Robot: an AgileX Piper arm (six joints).
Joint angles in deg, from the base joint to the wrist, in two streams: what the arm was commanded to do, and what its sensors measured. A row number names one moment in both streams.
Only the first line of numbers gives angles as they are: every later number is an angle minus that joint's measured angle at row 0.
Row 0, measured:
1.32, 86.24, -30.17, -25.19, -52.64, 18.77
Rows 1 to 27, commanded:
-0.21, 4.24, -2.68, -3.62, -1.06, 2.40
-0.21, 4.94, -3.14, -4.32, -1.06, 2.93
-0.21, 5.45, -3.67, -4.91, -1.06, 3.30
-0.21, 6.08, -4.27, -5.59, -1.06, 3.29
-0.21, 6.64, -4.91, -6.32, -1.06, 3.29
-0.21, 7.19, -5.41, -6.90, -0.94, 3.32
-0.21, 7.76, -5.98, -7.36, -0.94, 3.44
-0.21, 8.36, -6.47, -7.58, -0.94, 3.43
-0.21, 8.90, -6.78, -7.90, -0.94, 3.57
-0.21, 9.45, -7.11, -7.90, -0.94, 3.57
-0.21, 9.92, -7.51, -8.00, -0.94, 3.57
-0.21, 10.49, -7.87, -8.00, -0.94, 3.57
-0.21, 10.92, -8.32, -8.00, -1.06, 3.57
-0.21, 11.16, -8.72, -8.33, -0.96, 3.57
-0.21, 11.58, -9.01, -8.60, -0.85, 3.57
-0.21, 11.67, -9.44, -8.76, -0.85, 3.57
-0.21, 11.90, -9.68, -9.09, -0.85, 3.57
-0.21, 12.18, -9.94, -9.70, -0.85, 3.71
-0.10, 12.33, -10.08, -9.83, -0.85, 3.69
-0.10, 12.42, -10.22, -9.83, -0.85, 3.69
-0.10, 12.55, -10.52, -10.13, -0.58, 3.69
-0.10, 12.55, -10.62, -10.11, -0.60, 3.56
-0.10, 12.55, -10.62, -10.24, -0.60, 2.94
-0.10, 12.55, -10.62, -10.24, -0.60, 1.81
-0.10, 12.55, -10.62, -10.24, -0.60, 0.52
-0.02, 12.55, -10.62, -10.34, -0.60, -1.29
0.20, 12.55, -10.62, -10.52, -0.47, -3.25
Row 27, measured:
0.00, 12.46, -10.27, -9.65, -0.33, 2.16
